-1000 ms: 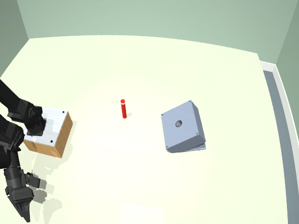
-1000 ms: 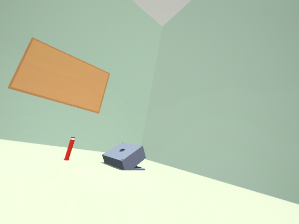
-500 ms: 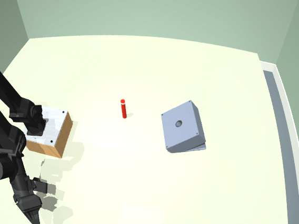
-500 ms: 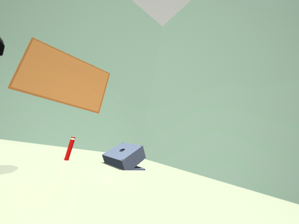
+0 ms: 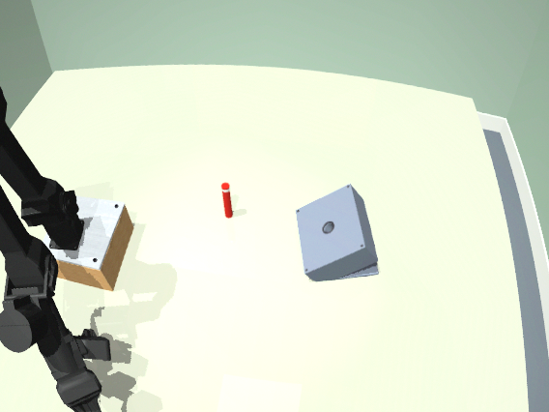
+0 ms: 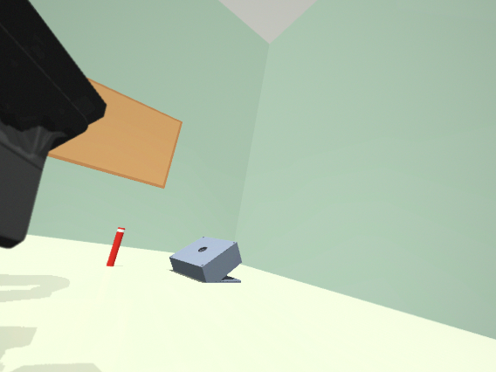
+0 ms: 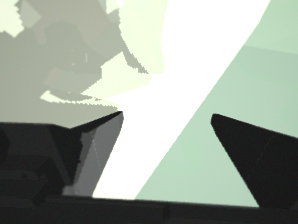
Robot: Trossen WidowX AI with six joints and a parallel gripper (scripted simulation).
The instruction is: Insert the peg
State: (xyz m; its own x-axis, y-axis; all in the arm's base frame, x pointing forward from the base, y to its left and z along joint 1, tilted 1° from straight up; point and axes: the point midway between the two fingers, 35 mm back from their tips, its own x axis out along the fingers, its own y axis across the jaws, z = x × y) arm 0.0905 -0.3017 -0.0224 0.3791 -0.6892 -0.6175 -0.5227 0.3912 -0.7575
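Right now the red round peg is 43 cm to the left of my gripper tip, 19 cm ahead of it and 1 cm above it. Also, from my gripper tip: sloped panel: 37 cm ahead, 36 cm to the left.
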